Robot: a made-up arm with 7 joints.
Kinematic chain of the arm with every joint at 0, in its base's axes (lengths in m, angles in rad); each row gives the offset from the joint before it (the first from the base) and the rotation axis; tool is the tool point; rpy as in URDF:
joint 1: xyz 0 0 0.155 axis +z
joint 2: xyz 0 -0.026 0.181 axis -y
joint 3: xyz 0 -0.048 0.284 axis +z
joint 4: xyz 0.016 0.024 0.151 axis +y
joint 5: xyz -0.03 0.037 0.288 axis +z
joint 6: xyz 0 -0.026 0.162 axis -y
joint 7: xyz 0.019 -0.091 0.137 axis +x
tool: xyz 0 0 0 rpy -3.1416 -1.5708 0
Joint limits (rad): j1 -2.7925..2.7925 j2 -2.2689..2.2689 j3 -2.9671..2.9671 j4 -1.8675..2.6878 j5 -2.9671..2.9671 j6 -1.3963..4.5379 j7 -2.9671..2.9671
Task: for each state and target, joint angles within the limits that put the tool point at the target. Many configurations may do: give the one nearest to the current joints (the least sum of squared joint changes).
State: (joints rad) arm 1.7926 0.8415 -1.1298 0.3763 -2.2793 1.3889 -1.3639
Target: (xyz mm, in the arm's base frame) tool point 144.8 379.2 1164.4
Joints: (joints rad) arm 1.9135 0.0710 -1.0888 0.7404 -2.3996 1.4155 -1.3639
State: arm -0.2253 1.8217 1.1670 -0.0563 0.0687 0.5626 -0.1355
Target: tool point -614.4 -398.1 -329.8
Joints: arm 0.0467 2.2632 1.0417 -0.4179 -0.0139 0.6888 -0.1355
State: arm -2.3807 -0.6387 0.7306 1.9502 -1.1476 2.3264 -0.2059
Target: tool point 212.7 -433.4 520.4
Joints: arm -1.9404 -0.6618 0.9276 2.2160 -1.2622 2.2060 -0.2059
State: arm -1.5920 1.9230 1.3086 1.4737 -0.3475 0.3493 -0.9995
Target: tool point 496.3 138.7 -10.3
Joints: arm -1.6022 2.1691 1.9803 1.9135 -0.3220 0.3114 -0.9995
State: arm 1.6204 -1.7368 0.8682 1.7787 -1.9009 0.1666 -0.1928
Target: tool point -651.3 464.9 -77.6
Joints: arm 2.0067 -1.8028 0.9038 1.2127 -1.8883 0.1505 -0.1928
